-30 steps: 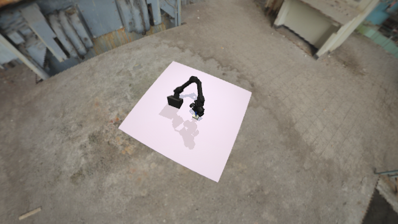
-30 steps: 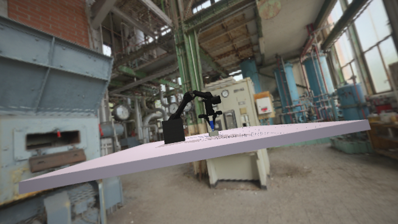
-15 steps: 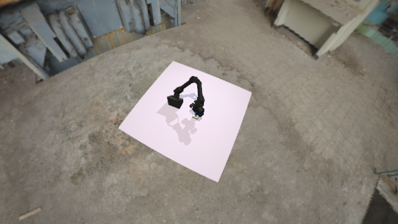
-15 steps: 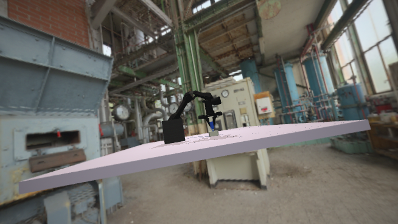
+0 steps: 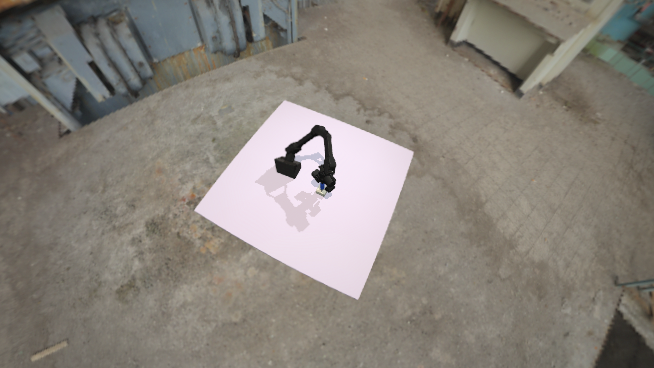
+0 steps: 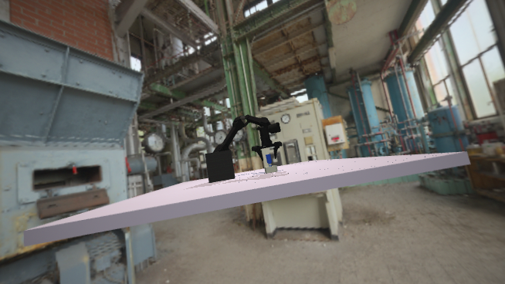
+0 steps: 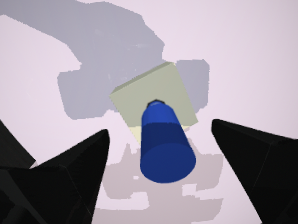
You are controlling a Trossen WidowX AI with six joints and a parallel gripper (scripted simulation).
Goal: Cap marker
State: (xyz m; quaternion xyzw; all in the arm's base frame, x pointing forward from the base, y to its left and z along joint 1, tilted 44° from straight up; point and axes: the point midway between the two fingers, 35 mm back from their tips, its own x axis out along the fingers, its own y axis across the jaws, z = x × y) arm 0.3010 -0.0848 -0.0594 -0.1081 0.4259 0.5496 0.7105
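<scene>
My gripper tip is now 1 cm below the blue cap. The rest, counted from my gripper tip: holder block (6 cm below).
</scene>
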